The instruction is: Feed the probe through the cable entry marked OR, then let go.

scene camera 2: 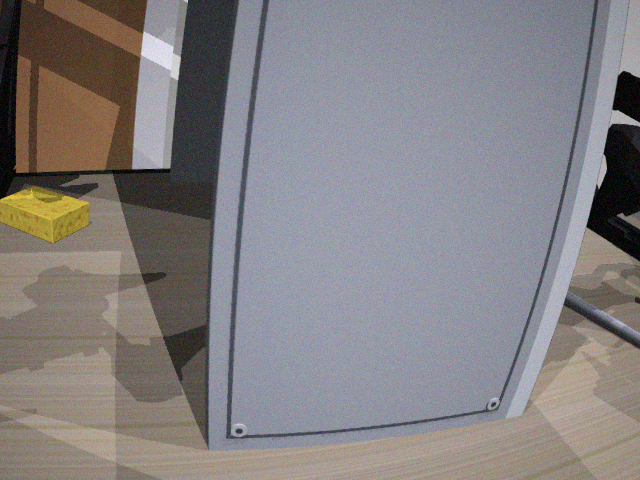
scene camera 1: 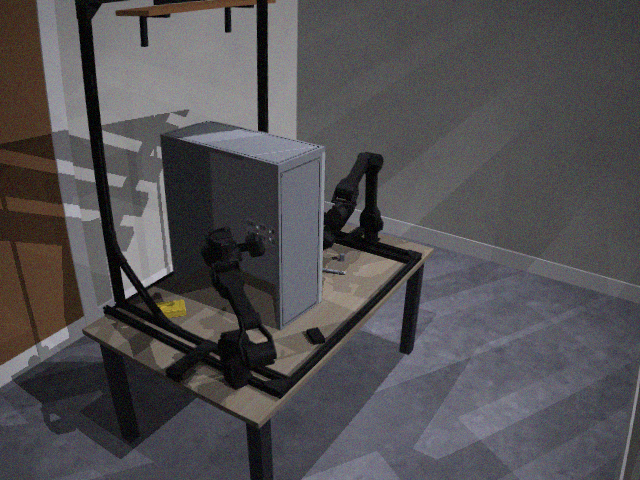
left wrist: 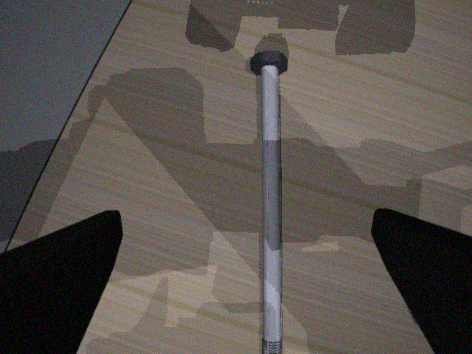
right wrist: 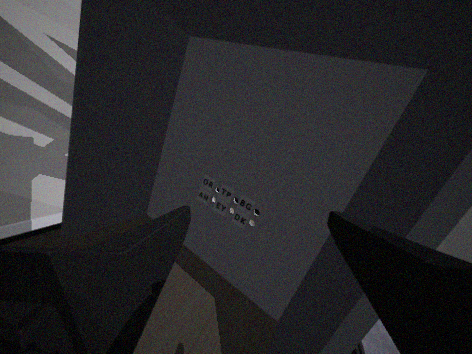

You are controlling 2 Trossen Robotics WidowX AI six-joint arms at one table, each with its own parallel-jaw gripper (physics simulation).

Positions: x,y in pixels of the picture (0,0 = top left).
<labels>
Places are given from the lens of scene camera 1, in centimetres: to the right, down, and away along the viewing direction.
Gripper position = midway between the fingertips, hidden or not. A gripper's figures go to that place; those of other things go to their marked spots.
my right gripper (scene camera 1: 240,237): -24, -1, 174
cabinet panel (scene camera 1: 297,188): -7, -15, 173
</labels>
